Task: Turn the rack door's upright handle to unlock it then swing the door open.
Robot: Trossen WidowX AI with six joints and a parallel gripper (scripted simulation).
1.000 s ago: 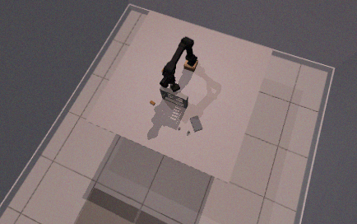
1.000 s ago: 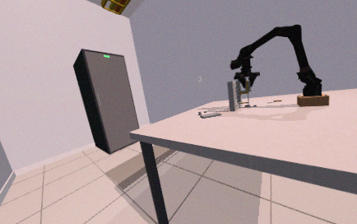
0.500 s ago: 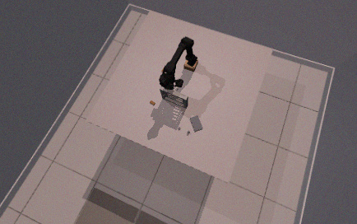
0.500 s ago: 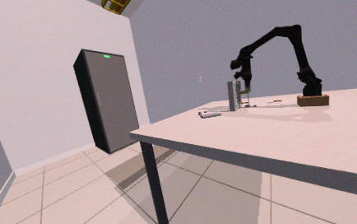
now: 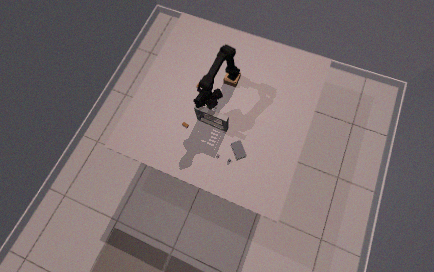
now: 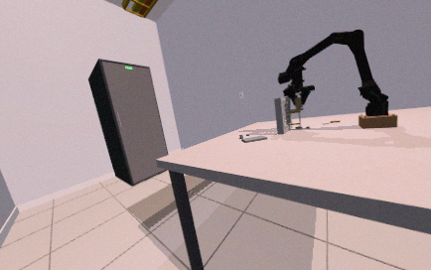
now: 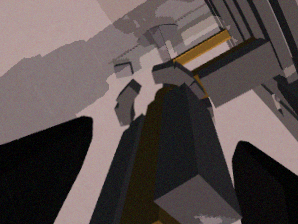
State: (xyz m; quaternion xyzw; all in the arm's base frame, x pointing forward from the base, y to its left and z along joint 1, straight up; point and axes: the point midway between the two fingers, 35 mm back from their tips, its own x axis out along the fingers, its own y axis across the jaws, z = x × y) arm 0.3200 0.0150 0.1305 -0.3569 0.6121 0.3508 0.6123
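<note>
Right now my gripper tip is 20 mm above the upright handle and 10 mm to the right of it. Round my gripper tip: orange block 180 mm ahead, 140 mm below, 90 mm to the right; then flat grey plate 330 mm to the left, 140 mm below, 120 mm ahead.
</note>
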